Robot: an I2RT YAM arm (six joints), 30 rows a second.
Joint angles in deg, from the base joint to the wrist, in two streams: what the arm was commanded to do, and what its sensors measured. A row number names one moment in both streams.
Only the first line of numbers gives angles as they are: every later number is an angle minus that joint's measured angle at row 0.
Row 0, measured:
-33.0 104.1 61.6 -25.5 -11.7 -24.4
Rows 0 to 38, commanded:
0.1 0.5 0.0 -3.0 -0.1 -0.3
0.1 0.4 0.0 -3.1 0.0 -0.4
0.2 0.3 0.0 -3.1 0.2 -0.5
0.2 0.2 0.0 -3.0 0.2 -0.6
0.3 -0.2 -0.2 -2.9 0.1 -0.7
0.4 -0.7 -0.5 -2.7 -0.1 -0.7
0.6 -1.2 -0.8 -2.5 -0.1 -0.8
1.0 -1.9 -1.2 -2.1 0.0 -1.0
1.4 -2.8 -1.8 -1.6 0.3 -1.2
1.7 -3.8 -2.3 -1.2 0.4 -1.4
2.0 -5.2 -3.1 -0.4 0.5 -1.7
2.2 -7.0 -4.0 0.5 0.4 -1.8
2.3 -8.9 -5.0 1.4 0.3 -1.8
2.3 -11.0 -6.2 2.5 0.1 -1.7
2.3 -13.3 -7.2 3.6 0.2 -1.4
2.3 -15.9 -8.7 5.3 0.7 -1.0
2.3 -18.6 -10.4 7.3 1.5 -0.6
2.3 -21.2 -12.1 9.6 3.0 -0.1
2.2 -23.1 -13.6 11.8 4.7 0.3
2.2 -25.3 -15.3 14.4 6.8 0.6
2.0 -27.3 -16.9 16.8 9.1 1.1
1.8 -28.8 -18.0 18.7 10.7 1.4
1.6 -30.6 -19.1 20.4 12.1 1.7
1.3 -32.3 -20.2 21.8 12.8 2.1
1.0 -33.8 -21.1 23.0 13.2 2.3
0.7 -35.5 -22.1 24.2 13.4 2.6
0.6 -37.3 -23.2 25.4 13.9 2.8
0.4 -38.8 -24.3 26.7 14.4 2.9
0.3 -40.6 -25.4 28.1 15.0 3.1
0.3 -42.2 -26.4 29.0 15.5 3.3
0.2 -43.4 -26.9 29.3 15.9 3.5
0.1 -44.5 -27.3 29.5 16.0 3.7
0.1 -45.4 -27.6 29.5 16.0 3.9
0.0 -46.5 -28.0 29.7 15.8 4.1
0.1 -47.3 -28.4 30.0 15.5 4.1
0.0 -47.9 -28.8 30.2 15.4 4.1
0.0 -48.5 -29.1 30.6 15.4 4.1
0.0 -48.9 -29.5 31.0 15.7 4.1
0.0 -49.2 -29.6 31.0 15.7 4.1
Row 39, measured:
0.0 -48.4 -29.0 27.5 14.9 3.4
